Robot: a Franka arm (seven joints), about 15 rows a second.
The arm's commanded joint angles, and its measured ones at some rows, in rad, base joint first. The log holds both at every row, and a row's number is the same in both.
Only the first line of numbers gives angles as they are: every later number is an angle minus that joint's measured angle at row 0.
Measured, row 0:
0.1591 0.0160 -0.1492 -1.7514 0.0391 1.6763 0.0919
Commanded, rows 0 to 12:
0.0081 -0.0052 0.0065 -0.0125 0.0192 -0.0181 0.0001
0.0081 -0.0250 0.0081 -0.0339 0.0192 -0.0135 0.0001
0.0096 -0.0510 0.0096 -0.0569 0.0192 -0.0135 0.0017
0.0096 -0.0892 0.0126 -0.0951 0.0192 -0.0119 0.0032
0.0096 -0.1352 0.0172 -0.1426 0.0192 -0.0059 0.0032
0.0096 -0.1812 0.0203 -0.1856 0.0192 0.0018 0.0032
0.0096 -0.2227 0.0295 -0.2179 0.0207 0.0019 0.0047
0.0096 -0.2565 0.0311 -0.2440 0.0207 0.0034 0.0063
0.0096 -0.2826 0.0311 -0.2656 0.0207 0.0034 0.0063
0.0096 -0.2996 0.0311 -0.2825 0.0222 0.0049 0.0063
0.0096 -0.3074 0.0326 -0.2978 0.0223 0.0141 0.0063
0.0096 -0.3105 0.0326 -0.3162 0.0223 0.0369 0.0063
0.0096 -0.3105 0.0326 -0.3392 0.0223 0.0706 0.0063
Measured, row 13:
0.0085 -0.2738 0.0317 -0.2508 0.0078 -0.0048 0.0006
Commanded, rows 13 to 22:
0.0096 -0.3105 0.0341 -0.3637 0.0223 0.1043 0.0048
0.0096 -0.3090 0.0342 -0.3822 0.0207 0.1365 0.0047
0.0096 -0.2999 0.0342 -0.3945 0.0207 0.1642 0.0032
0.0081 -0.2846 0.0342 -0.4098 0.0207 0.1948 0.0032
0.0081 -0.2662 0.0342 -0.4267 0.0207 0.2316 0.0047
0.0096 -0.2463 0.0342 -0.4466 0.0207 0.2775 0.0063
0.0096 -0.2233 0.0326 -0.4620 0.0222 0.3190 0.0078
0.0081 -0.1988 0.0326 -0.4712 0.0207 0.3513 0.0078
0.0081 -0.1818 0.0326 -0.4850 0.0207 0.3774 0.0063
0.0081 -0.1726 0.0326 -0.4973 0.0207 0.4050 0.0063
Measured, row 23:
0.0085 -0.2111 0.0325 -0.4656 0.0084 0.3262 0.0011
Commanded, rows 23 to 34:
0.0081 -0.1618 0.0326 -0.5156 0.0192 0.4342 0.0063
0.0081 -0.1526 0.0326 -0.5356 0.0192 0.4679 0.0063
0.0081 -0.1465 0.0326 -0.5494 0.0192 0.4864 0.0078
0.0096 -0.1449 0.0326 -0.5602 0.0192 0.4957 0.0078
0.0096 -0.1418 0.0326 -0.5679 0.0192 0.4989 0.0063
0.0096 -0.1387 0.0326 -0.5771 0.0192 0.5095 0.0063
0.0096 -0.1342 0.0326 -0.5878 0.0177 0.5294 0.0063
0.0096 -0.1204 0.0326 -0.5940 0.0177 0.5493 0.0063
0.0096 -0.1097 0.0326 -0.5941 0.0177 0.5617 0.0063
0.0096 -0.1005 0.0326 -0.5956 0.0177 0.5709 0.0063
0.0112 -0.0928 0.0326 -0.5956 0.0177 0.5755 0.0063
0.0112 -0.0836 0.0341 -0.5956 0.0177 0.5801 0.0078
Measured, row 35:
0.0084 -0.1079 0.0325 -0.5876 0.0085 0.5430 0.0012
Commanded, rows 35 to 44:
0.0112 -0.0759 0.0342 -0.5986 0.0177 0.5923 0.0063
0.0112 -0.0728 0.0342 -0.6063 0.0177 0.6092 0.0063
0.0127 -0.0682 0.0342 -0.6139 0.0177 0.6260 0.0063
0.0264 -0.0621 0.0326 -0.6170 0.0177 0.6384 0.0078
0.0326 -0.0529 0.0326 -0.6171 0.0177 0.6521 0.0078
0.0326 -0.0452 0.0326 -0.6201 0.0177 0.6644 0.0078
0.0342 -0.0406 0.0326 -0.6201 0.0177 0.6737 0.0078
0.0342 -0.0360 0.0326 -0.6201 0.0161 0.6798 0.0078
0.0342 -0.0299 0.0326 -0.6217 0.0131 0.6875 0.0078
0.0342 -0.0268 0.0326 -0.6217 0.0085 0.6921 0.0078
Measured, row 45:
0.0304 -0.0377 0.0342 -0.6107 0.0085 0.6527 0.0018
